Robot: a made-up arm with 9 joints. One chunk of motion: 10 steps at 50 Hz.
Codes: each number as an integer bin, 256 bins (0 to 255) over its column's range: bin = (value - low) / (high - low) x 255, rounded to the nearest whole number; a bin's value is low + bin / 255 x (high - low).
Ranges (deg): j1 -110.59..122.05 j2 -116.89..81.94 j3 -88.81..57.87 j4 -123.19..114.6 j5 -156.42..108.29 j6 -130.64..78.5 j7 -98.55..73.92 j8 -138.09..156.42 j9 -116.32..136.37
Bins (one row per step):
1: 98 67 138 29 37 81 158 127 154
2: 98 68 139 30 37 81 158 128 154
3: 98 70 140 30 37 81 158 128 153
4: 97 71 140 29 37 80 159 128 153
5: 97 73 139 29 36 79 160 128 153
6: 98 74 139 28 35 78 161 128 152
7: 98 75 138 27 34 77 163 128 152
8: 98 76 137 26 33 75 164 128 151
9: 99 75 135 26 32 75 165 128 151
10: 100 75 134 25 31 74 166 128 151
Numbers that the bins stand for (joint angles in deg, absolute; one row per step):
1: -21.18 -64.65 -9.43 -96.15 -118.01 -64.21 8.31 8.59 36.28
2: -21.18 -63.87 -8.86 -95.21 -118.01 -64.21 8.31 9.74 36.28
3: -21.18 -62.31 -8.28 -95.21 -118.01 -64.21 8.31 9.74 35.29
4: -22.10 -61.53 -8.28 -96.15 -118.01 -65.03 8.99 9.74 35.29
5: -22.10 -59.97 -8.86 -96.15 -119.05 -65.85 9.67 9.74 35.29
6: -21.18 -59.19 -8.86 -97.08 -120.09 -66.67 10.34 9.74 34.30
7: -21.18 -58.41 -9.43 -98.01 -121.13 -67.49 11.70 9.74 34.30
8: -21.18 -57.63 -10.01 -98.94 -122.16 -69.13 12.37 9.74 33.31
9: -20.27 -58.41 -11.16 -98.94 -123.20 -69.13 13.05 9.74 33.31
10: -19.36 -58.41 -11.73 -99.88 -124.24 -69.95 13.72 9.74 33.31

